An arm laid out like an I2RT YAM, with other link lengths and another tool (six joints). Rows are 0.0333 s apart.
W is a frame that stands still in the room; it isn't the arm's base.
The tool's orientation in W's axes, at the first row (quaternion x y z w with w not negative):
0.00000 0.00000 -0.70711 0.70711
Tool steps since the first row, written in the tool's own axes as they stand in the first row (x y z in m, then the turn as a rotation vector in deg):
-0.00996 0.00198 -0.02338 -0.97 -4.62 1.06
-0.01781 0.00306 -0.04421 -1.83 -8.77 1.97
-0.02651 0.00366 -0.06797 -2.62 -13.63 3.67
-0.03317 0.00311 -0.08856 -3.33 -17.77 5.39
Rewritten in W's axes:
0.00198 0.00996 -0.02338 -4.62 0.97 1.06
0.00306 0.01781 -0.04421 -8.77 1.83 1.97
0.00366 0.02651 -0.06797 -13.63 2.62 3.67
0.00311 0.03317 -0.08856 -17.77 3.33 5.39

